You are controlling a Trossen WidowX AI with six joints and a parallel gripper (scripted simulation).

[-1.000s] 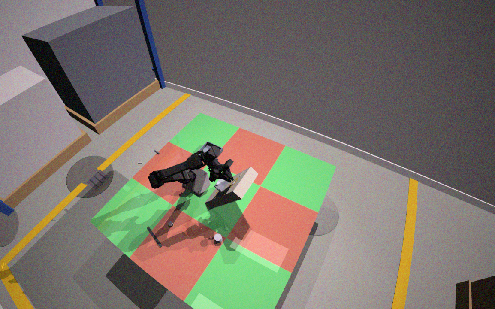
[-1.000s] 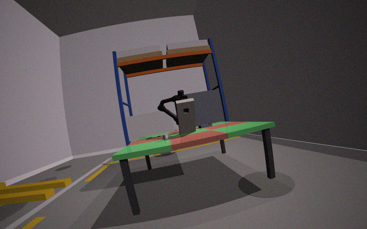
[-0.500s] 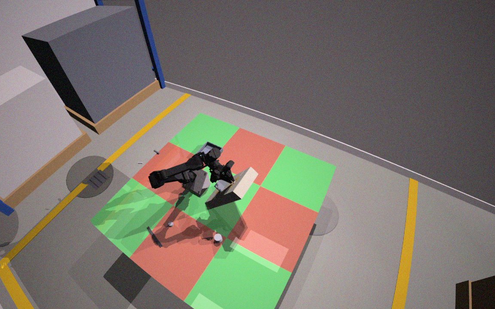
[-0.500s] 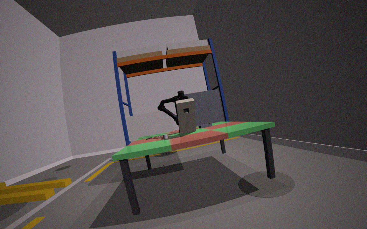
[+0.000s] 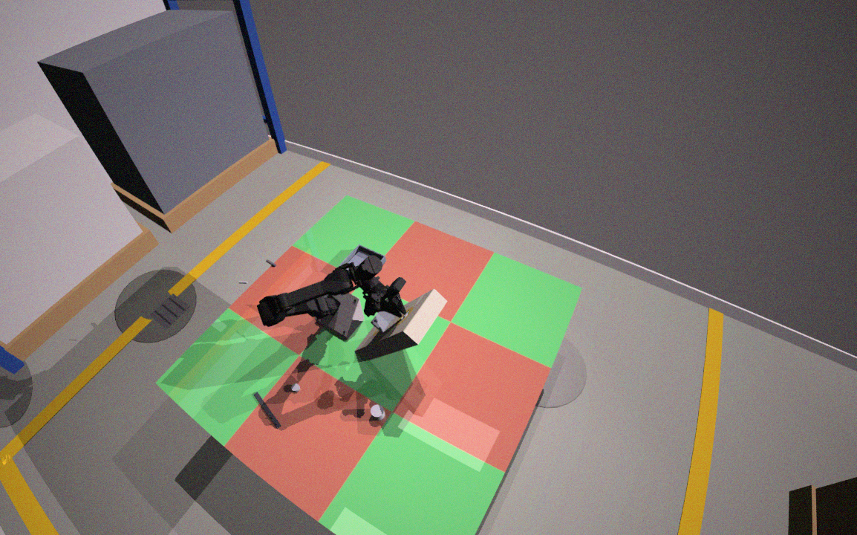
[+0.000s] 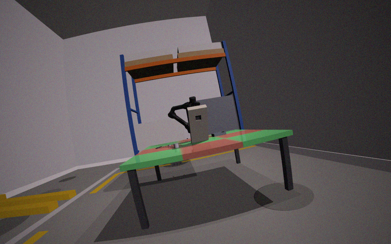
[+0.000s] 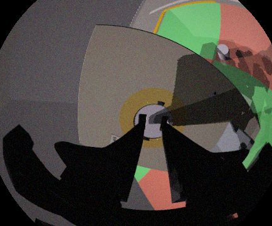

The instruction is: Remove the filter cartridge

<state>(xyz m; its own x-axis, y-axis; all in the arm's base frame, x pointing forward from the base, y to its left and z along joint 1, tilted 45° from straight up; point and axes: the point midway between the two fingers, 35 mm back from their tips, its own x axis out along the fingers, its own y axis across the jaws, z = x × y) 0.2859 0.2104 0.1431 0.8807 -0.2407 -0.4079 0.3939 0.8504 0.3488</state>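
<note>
Right now my gripper tip is 20 mm short of the round filter cartridge and 10 mm above it. The rest, counted from my gripper tip: grey tray 450 mm behind, 220 mm to the left, 260 mm below; beige service panel 30 mm behind, 90 mm below.
</note>
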